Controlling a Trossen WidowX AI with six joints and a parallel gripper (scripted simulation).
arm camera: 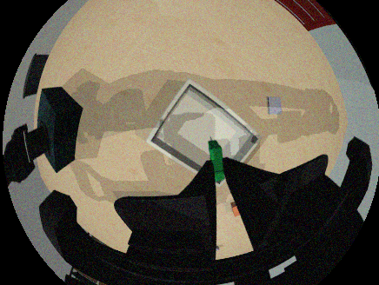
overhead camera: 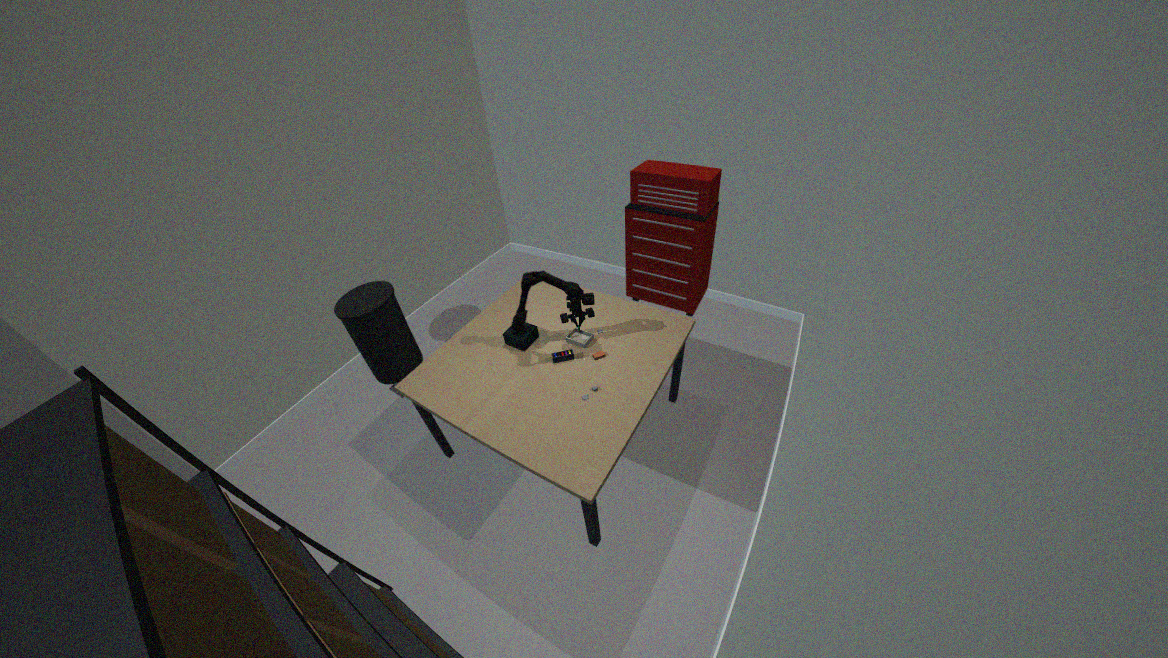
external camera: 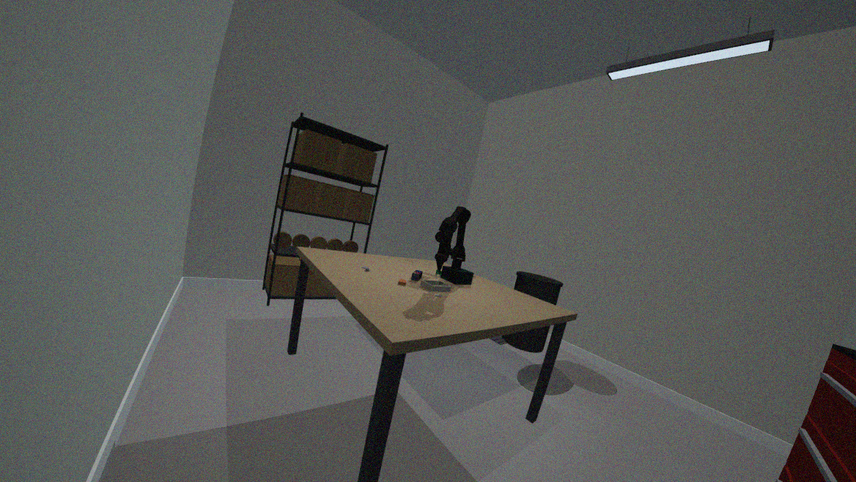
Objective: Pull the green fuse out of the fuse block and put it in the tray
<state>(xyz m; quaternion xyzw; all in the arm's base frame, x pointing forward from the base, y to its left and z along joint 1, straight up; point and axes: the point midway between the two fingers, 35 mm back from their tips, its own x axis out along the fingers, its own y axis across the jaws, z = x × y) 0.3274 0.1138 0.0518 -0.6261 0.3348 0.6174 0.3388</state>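
My gripper tip is now 1 cm above the green fuse. The rest, counted from my gripper tip: purple fuse 2 cm behind, 16 cm to the right, 7 cm below; yellow fuse 15 cm to the right, 7 cm below; tray 9 cm below.
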